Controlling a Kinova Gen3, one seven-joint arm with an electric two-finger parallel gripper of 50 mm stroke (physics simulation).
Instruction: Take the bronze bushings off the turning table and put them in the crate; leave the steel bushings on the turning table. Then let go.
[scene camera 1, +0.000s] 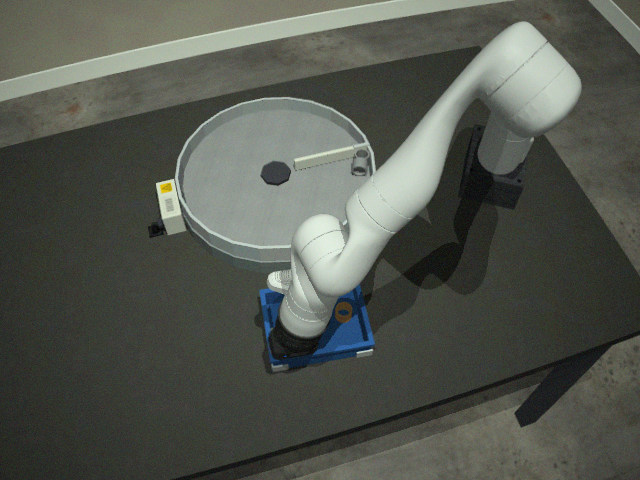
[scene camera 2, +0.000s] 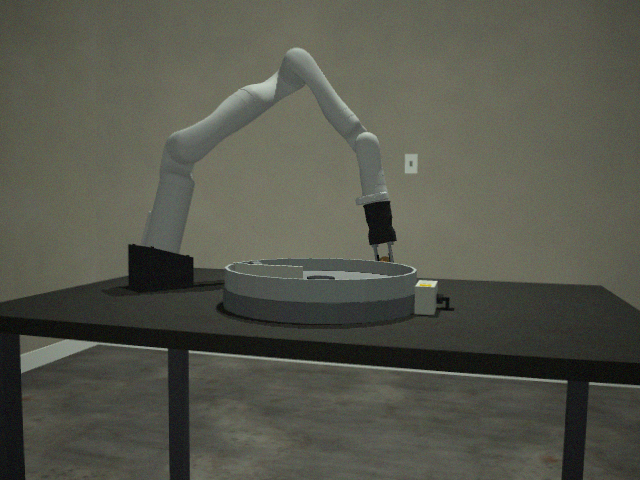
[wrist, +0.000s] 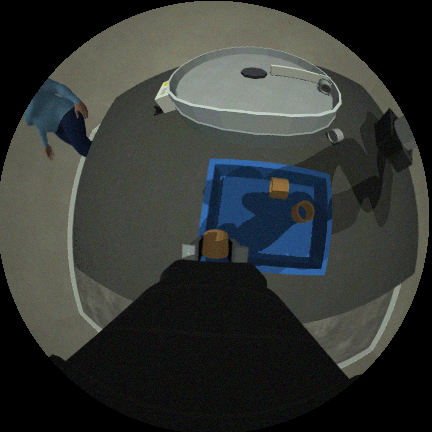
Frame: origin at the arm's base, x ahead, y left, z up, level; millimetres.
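Where they show: gripper, fingertip midpoint: (wrist: 214, 245); arm's base, link origin: (scene camera 1: 498, 155) (scene camera 2: 161, 250).
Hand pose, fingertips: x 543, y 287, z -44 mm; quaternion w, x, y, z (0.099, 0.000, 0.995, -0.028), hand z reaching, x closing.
Things, the pixels of their top centre, and the offset from my fingertips. "pt": a spot on its surface instead.
- blue crate, surface spot: (wrist: 326, 230) (scene camera 1: 363, 314) pt dx -157, dy -24, dz -1 mm
- steel bushing, top centre: (wrist: 338, 131) dx -248, dy -227, dz -18 mm
- cream bar, surface spot: (scene camera 1: 325, 158) (scene camera 2: 274, 269) (wrist: 296, 72) pt dx -187, dy -390, dz +22 mm
- dark hub, top centre: (scene camera 1: 275, 171) (scene camera 2: 320, 277) (wrist: 253, 71) dx -77, dy -391, dz +11 mm
- cream box, surface spot: (scene camera 2: 425, 298) pt dx +160, dy -433, dz -17 mm
My gripper (scene camera 2: 383, 257) (wrist: 214, 245) is shut on a bronze bushing (scene camera 2: 384, 259) (wrist: 215, 243) and holds it above the blue crate (scene camera 1: 366, 326) (wrist: 326, 230), near its left side; the arm hides the fingertips in scene camera 1. Inside the crate, one bronze bushing (wrist: 279, 188) lies on its side and another bronze bushing (scene camera 1: 343, 312) (wrist: 302, 212) shows its open end. Steel bushings (scene camera 1: 360, 163) (wrist: 325, 86) are close together on the turning table (scene camera 1: 232, 206) (scene camera 2: 320, 290) (wrist: 215, 97), by its right rim; their number is unclear. Another steel bushing (wrist: 335, 135) lies on the tabletop outside that rim.
A cream bar (scene camera 1: 325, 158) (scene camera 2: 268, 271) (wrist: 295, 73) runs from near the dark hub (scene camera 1: 275, 173) (wrist: 254, 73) to the raised rim. A cream box (scene camera 1: 170, 206) (scene camera 2: 425, 298) stands against the turning table's left side. A person (wrist: 57, 112) is at the left in the wrist view.
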